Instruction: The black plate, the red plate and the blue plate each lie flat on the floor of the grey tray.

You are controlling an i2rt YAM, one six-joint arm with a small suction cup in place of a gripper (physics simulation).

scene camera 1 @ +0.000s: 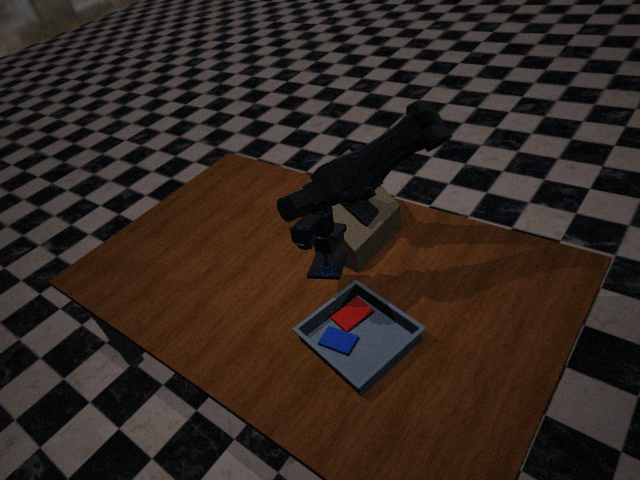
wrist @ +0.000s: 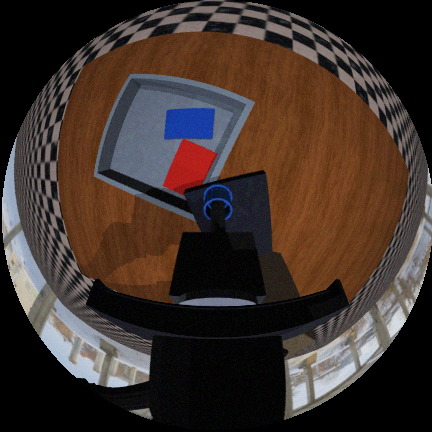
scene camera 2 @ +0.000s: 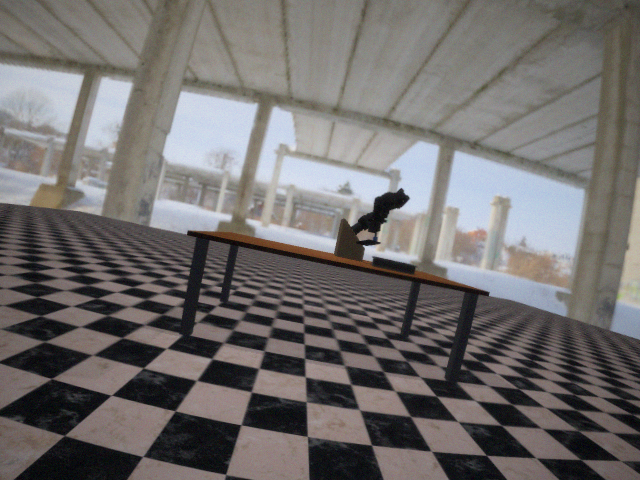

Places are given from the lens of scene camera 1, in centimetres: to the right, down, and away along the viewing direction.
my suction cup point(scene camera 1: 326, 271): 2, 8, 120
blue plate point(scene camera 1: 343, 342): 6, 26, 120
red plate point(scene camera 1: 347, 318): 7, 21, 125
grey tray point(scene camera 1: 388, 335): 17, 24, 120
